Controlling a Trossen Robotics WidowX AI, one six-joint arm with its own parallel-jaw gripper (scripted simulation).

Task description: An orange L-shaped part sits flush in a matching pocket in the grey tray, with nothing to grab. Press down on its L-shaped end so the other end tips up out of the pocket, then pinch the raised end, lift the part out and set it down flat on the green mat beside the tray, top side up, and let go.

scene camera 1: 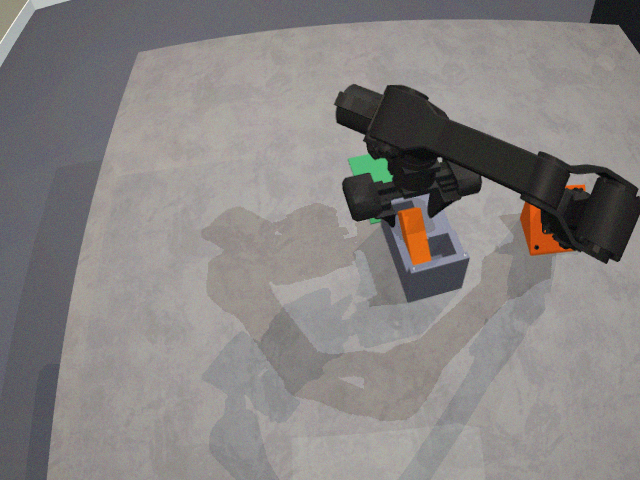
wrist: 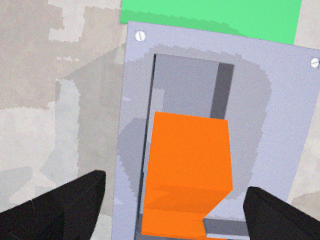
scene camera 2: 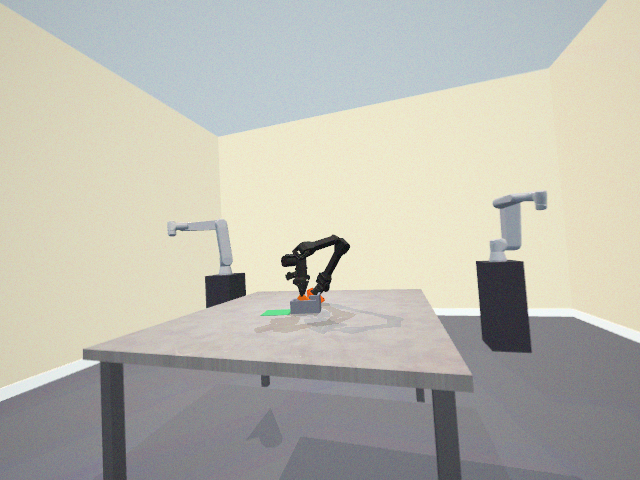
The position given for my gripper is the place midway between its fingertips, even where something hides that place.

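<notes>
My gripper (scene camera 1: 411, 220), (wrist: 176, 189): open, nothing in its grasp. Orange L-shaped part (scene camera 1: 412, 224). Green mat (scene camera 1: 378, 169).
</notes>
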